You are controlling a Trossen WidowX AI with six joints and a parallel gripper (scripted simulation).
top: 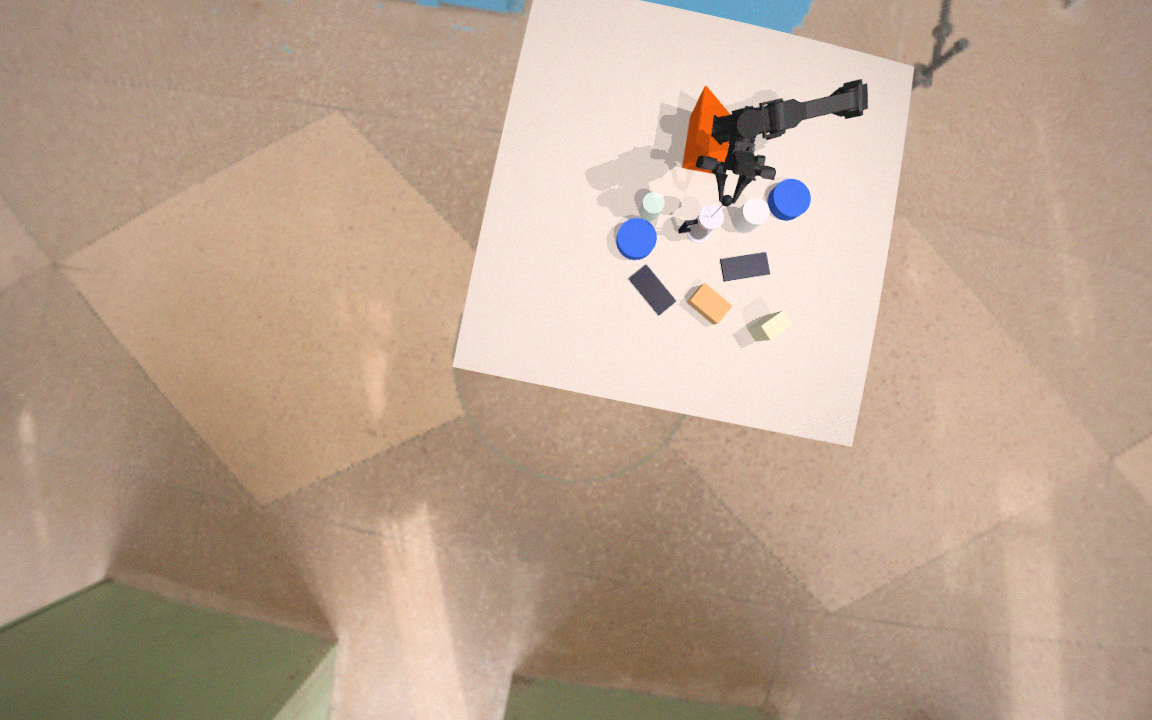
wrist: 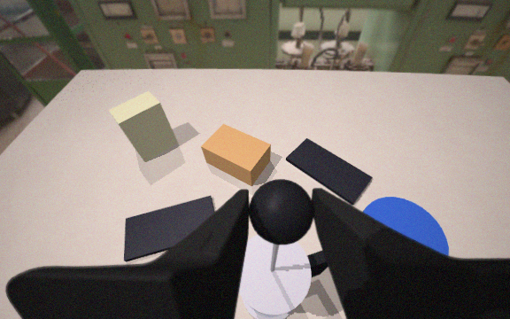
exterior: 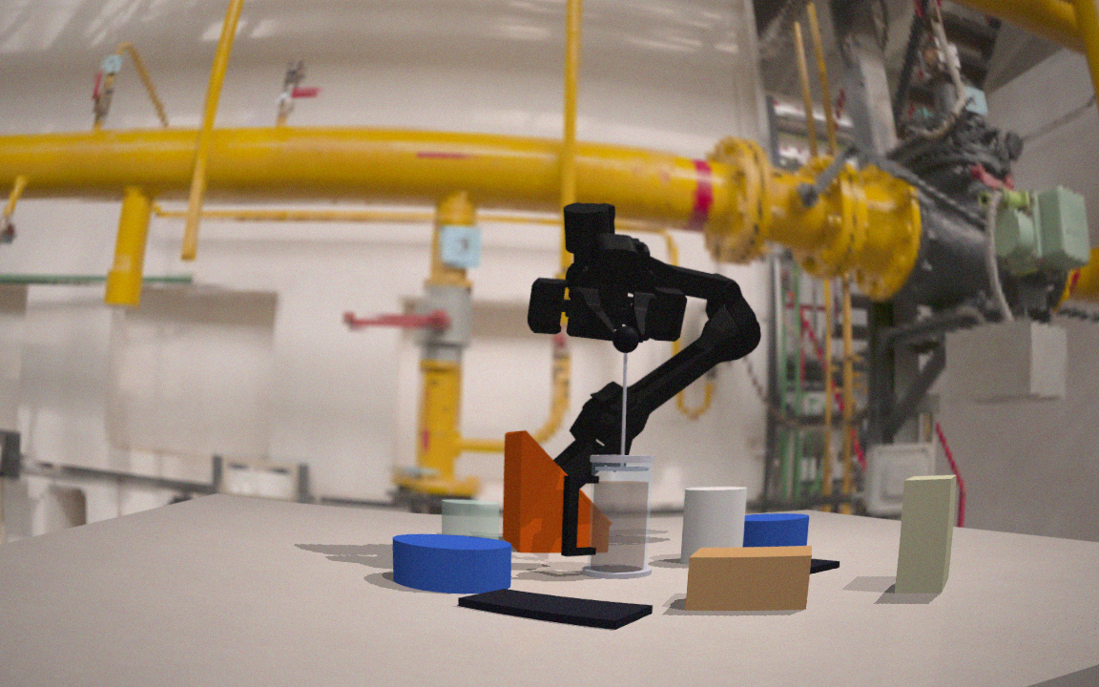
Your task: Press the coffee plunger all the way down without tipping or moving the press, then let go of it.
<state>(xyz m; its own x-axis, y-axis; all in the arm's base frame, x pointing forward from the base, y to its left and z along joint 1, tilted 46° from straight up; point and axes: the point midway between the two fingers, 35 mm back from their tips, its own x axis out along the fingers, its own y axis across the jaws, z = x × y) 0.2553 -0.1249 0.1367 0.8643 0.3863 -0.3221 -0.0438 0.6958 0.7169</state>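
Right now the coffee press is 140 mm below my gripper tip and 20 mm to the right of it. The rest, counted from my gripper tip: pale block 260 mm ahead, 250 mm to the left, 210 mm below; tan block 240 mm below, 220 mm ahead, 60 mm to the left; white cylinder 220 mm below, 140 mm to the left, 70 mm behind.
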